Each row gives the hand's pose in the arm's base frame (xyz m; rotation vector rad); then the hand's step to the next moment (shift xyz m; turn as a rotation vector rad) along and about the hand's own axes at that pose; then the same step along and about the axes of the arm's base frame.
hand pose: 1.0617 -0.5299 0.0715 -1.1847 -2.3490 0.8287
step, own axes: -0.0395 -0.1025 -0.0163 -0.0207 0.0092 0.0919
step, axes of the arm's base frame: -0.0289 -0.0751 0.0765 -0.0348 -0.0432 -0.0767
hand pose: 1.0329 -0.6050 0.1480 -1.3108 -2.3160 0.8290
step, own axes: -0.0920 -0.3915 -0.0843 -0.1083 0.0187 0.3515
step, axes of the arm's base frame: -0.1621 -0.2091 0.3144 -0.1292 -0.1967 -0.2833
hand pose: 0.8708 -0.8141 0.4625 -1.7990 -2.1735 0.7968
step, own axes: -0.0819 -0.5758 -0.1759 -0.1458 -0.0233 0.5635
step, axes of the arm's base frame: -0.3812 -0.0935 0.4638 -0.2585 -0.2946 -0.4310
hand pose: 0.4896 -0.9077 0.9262 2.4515 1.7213 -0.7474
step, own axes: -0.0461 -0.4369 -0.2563 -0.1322 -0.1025 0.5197
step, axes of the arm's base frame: -0.3137 0.2048 0.3440 -0.3106 -0.2392 -0.3800
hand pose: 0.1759 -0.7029 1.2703 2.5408 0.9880 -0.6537
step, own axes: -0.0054 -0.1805 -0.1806 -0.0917 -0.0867 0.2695
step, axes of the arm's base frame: -0.0765 0.2069 0.1287 -0.1996 -0.1130 -0.1896
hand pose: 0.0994 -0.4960 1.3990 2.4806 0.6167 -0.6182
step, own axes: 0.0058 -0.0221 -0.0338 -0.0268 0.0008 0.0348
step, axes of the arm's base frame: 0.0031 0.0378 0.0150 -0.0313 -0.0283 -0.0123
